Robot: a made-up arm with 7 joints.
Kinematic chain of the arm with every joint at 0, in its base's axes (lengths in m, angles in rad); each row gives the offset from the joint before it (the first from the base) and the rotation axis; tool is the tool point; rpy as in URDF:
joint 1: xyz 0 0 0.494 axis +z
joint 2: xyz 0 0 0 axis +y
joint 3: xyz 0 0 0.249 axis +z
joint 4: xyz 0.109 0 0 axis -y
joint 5: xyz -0.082 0 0.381 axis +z
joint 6: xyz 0 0 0 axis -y
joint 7: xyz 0.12 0 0 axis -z
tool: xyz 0 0 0 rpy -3.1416 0 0
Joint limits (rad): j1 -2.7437..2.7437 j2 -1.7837..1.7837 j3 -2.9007..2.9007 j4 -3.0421..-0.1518 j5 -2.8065..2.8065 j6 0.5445..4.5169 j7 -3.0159..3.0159
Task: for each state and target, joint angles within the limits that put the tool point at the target. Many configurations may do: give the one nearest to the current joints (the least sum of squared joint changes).
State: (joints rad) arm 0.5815 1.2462 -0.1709 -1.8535 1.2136 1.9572 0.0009
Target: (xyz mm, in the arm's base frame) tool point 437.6 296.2 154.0
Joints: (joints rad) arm 0.7294 0.8517 -0.0414 -1.9268 1.2309 1.9880 0.0009
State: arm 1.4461 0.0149 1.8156 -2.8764 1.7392 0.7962 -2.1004
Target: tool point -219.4 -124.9 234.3
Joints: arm 1.5217 -0.3363 2.1170 -2.9514 1.7594 0.9150 -2.1004
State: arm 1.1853 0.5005 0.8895 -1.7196 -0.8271 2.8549 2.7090
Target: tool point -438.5 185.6 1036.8
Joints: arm 1.4730 0.0751 1.1960 -1.2134 -0.7433 2.6779 2.7090
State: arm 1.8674 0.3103 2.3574 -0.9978 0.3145 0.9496 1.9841
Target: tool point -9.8 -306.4 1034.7
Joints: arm 2.0447 0.6170 2.8072 -1.4542 0.3390 0.5445 1.9841
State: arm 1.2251 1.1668 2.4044 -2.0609 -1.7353 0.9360 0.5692
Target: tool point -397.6 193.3 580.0
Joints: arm 0.8238 1.1887 2.0723 -2.5571 -1.5957 0.7034 0.5692
